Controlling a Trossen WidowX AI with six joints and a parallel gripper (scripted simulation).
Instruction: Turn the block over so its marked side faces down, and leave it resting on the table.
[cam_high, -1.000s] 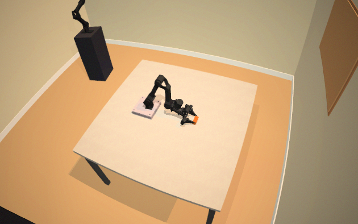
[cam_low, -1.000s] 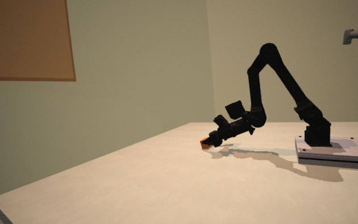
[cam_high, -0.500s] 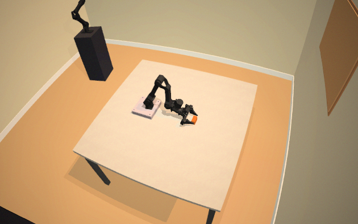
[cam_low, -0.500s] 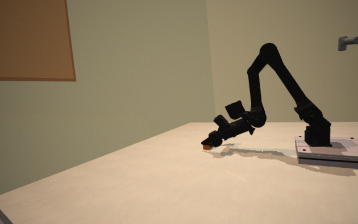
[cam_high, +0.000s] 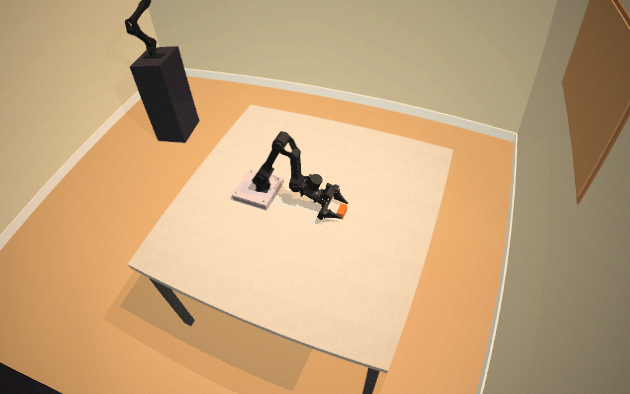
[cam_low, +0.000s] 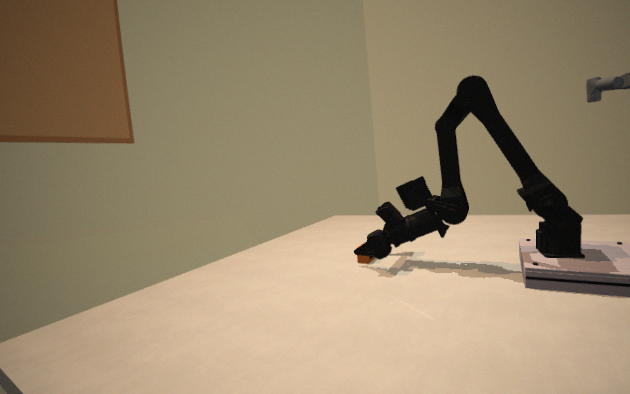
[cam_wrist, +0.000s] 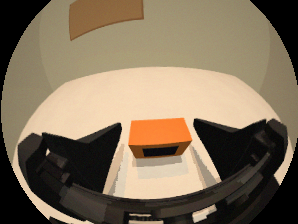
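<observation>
My gripper tip is now 20 mm past the orange block and 10 mm above it.
</observation>
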